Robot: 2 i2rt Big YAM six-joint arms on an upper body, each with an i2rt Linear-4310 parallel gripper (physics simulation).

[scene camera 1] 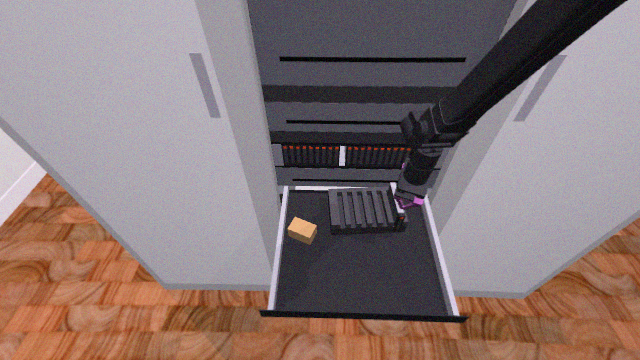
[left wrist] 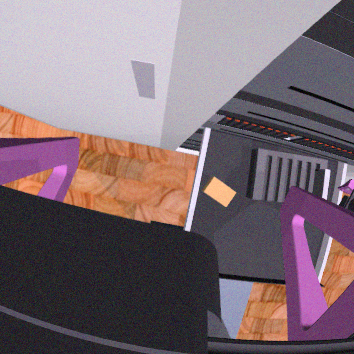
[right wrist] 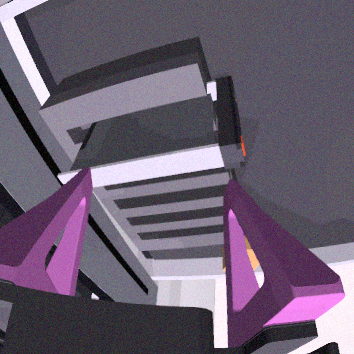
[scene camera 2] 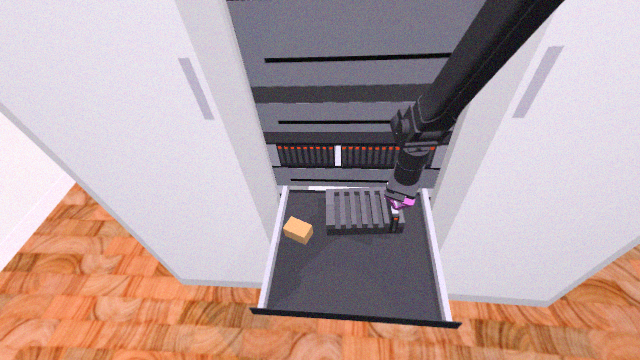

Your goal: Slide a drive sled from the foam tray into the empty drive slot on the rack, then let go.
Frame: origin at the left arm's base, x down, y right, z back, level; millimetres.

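Seen in the pictures: left gripper, fingertip midpoint: (left wrist: 185,174); right gripper, fingertip midpoint: (scene camera 1: 405,198) (left wrist: 332,200) (right wrist: 158,182) (scene camera 2: 399,198).
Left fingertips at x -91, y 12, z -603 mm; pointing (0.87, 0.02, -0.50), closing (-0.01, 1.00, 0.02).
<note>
A point is followed by its place in that frame.
The drive sled (scene camera 1: 400,220) @(x 454, y 432, z -570 mm) (scene camera 2: 395,222) @(x 459, y 433, z -570 mm) (right wrist: 229,112) @(x 463, y 441, z -574 mm) has a pale top edge and a dark front with an orange mark. It stands upright in the rightmost slot of the dark foam tray (scene camera 1: 334,212) @(x 491, y 258, z -617 mm) (scene camera 2: 330,212) @(x 491, y 259, z -617 mm) (left wrist: 261,175) @(x 490, y 262, z -636 mm). My right gripper (scene camera 1: 409,201) @(x 411, y 441, z -611 mm) (scene camera 2: 399,202) @(x 411, y 441, z -611 mm) (right wrist: 158,182) @(x 411, y 441, z -611 mm) is open and empty, its fingertips near the two ends of the sled's top edge in the right wrist view. My left gripper (left wrist: 185,174) @(x -90, y 11, z -603 mm) is open and empty, away from the tray. The rack (scene camera 1: 357,72) @(x 118, y 295, z -727 mm) holds a drive row with a white upright gap (scene camera 1: 342,156) (scene camera 2: 338,156); whether this is the empty slot I cannot tell.
The foam tray sits at the back of a pulled-out drawer (scene camera 1: 364,315) @(x 522, y 327, z -348 mm) (scene camera 2: 355,318) @(x 532, y 332, z -348 mm) under the drive row. An orange block (scene camera 1: 302,230) @(x 506, y 168, z -564 mm) (scene camera 2: 298,230) @(x 506, y 171, z -563 mm) (left wrist: 220,191) @(x 506, y 168, z -576 mm) lies to its left. Pale cabinet panels (scene camera 1: 125,125) @(x 261, y -269, z -708 mm) (scene camera 2: 115,125) @(x 251, y -300, z -708 mm) stand on both sides of the rack.
</note>
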